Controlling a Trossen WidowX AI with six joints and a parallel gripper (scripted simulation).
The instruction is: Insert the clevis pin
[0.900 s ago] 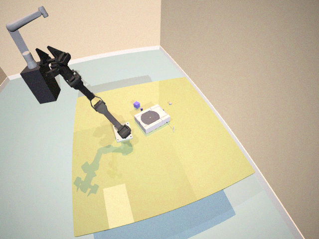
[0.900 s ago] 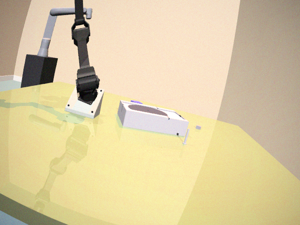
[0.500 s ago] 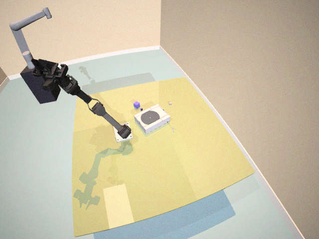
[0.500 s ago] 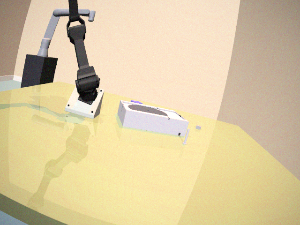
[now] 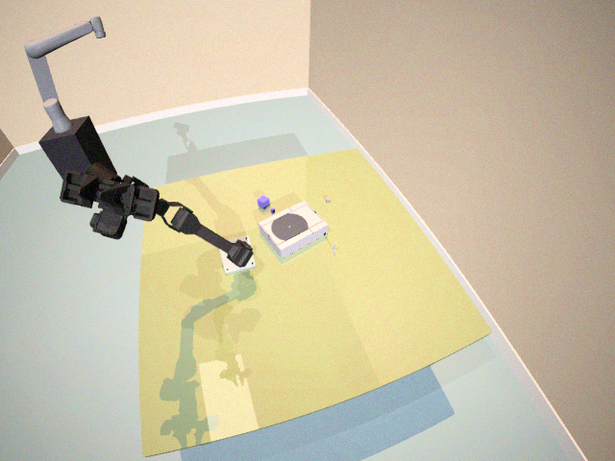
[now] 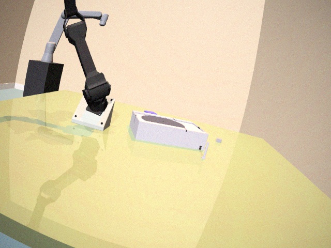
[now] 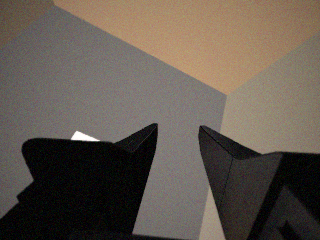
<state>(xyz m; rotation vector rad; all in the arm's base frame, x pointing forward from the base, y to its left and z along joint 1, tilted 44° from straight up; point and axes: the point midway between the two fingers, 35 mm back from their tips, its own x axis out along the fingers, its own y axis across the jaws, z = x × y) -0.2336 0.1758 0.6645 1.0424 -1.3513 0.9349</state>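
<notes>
My gripper tip is now 570 mm short of the steel clevis pin, 320 mm to the right of it and 680 mm above it. From my gripper tip the other things lie so: purple cube: 310 mm ahead, 670 mm to the left, 690 mm below; aluminium disc: 400 mm ahead, 450 mm to the left, 660 mm below; rimmed steel tray: 420 mm ahead, 460 mm to the left, 670 mm below.
</notes>
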